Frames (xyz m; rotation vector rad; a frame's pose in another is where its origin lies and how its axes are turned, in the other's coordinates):
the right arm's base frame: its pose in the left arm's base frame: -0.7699 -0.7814 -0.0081 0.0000 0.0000 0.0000
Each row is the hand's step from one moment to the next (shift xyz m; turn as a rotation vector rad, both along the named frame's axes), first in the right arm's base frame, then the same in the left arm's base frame.
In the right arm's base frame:
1: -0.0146 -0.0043 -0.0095 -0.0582 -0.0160 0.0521
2: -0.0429 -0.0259 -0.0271 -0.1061 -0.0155 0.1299
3: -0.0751 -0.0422 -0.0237 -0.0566 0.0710 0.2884
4: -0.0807 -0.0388 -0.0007 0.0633 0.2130 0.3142
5: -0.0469 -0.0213 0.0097 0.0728 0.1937 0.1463
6: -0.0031 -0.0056 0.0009 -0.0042 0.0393 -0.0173
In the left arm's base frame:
1: -0.0146 -0.0043 -0.0095 -0.0582 -0.0160 0.0521
2: -0.0429 -0.0259 -0.0271 -0.1061 -0.0155 0.1299
3: -0.0751 -0.0422 -0.0237 -0.0566 0.0710 0.2884
4: -0.0807 -0.0388 -0.0007 0.0633 0.2130 0.3142
5: -0.0469 -0.0213 0.0097 0.0728 0.1937 0.1463
6: -0.0031 -0.0056 0.0009 -0.0042 0.0393 -0.0173

